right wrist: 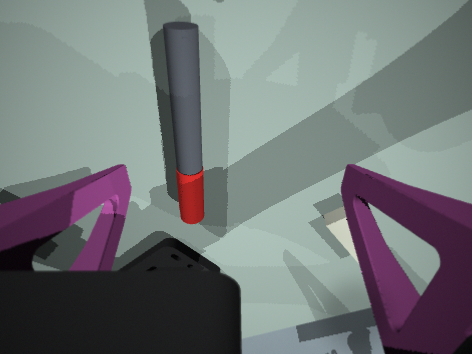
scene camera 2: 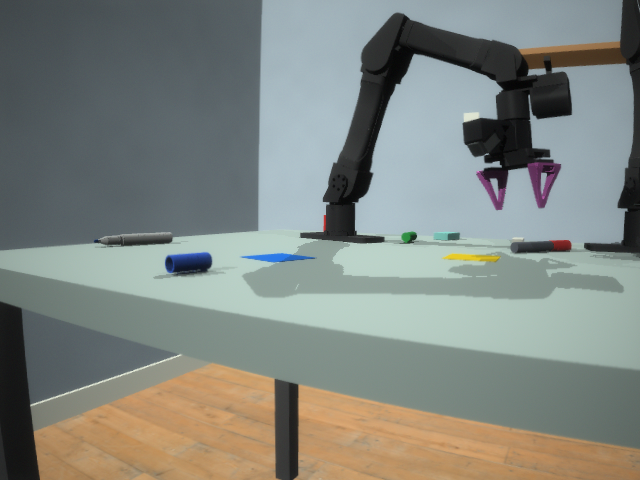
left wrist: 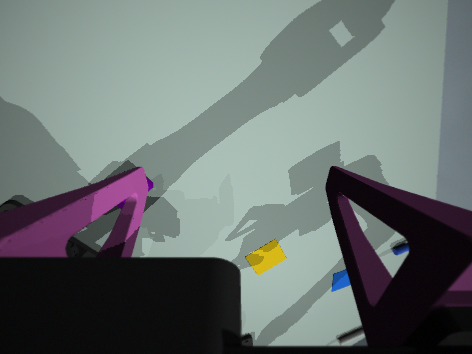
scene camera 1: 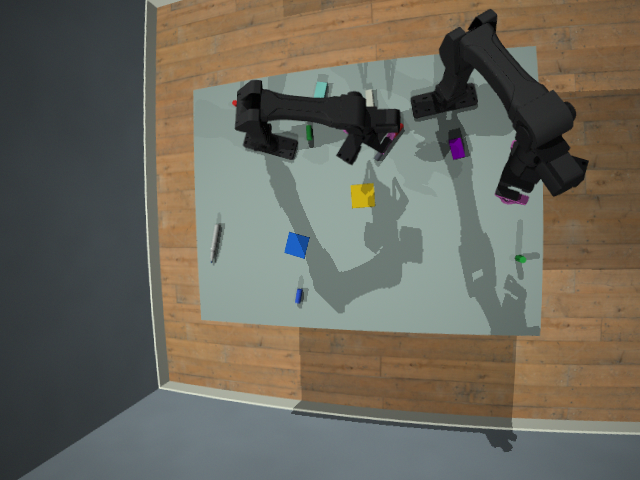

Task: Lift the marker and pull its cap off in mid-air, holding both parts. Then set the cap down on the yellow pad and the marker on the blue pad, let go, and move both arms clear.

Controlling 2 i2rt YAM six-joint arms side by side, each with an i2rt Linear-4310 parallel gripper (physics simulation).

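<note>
A dark grey marker lies on the table with its red cap on one end. In scene camera 1 the right arm partly hides it. My right gripper is open and empty, pointing down above the table near the marker. The marker lies toward the left finger in the right wrist view. My left gripper is open and empty, high near the table's right edge in scene camera 1. The yellow pad and blue pad bear nothing.
A light grey uncapped marker lies at far left. A blue cap lies near the front edge. Around the arms are a purple block, teal block, white block and green cylinder.
</note>
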